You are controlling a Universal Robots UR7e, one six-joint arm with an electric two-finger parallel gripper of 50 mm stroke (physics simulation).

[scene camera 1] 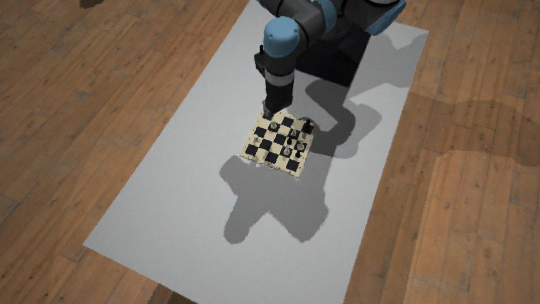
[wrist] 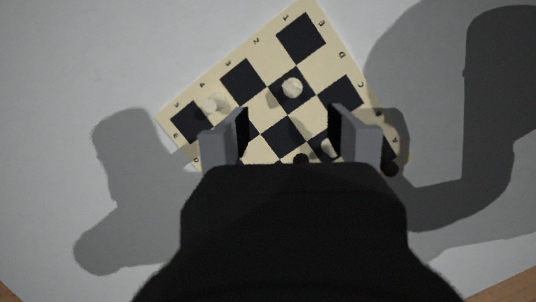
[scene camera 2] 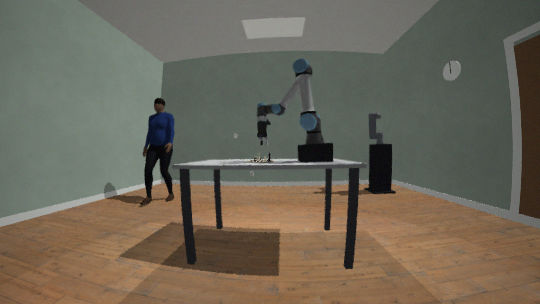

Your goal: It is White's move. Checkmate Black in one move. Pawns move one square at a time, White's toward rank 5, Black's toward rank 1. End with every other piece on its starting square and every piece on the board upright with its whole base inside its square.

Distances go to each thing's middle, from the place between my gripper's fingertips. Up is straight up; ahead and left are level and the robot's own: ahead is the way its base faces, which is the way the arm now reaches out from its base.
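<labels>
The chessboard (scene camera 1: 269, 151) is in my sight, and so is my gripper, which is 130 mm above it, 40 mm to the right of it and 30 mm short of it.
</labels>
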